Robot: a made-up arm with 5 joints.
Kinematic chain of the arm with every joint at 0, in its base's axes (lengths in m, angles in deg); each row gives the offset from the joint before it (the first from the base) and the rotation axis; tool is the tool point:
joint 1: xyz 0 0 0.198 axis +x
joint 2: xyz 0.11 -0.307 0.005 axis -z
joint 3: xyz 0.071 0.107 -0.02 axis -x
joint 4: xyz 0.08 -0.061 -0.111 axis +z
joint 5: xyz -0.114 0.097 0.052 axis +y
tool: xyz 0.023 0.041 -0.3
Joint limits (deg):
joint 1: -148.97..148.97
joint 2: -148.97..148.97
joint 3: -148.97..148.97
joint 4: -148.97..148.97
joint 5: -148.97..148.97
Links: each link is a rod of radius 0.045 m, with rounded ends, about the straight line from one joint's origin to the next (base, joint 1, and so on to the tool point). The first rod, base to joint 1, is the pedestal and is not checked.
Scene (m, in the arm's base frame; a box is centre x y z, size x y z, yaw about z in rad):
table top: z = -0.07
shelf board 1: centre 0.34 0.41 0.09 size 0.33 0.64 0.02 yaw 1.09
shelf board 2: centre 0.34 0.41 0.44 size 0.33 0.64 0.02 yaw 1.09
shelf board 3: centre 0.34 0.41 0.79 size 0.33 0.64 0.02 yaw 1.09
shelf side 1: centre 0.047 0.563 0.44 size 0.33 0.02 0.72 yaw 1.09
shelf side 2: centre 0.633 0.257 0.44 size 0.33 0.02 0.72 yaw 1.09
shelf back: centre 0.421 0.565 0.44 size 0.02 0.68 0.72 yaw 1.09
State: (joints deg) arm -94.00 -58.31 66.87 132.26 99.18
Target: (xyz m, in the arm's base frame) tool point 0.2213 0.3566 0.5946
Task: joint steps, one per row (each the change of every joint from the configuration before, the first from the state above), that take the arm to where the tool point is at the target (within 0.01 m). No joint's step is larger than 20 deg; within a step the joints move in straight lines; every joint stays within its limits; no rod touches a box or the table.
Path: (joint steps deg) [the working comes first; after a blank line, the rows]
Joints at the target: -76.78 -49.83 70.98 98.24 99.45
Straight joint move there: touches shelf board 2.

1: 11.68 -19.18 -16.27 -4.71 8.34
2: 11.67 -19.19 -16.27 -4.71 8.34
3: 11.68 -19.18 -16.26 -4.71 8.33
4: 11.67 -19.18 -16.27 -4.71 8.34
5: 1.97 19.77 14.33 -0.66 2.15
6: 1.98 19.77 14.33 -0.66 2.15
7: 1.97 19.78 14.33 -0.67 2.15
8: 1.98 19.77 14.33 -0.66 2.15
9: 1.97 19.77 14.33 -0.66 2.15
10: -13.11 -4.55 -0.82 -3.96 -14.61
11: -13.12 -4.55 -0.83 -3.96 -14.61
12: -13.12 -4.55 -0.82 -3.95 -14.61

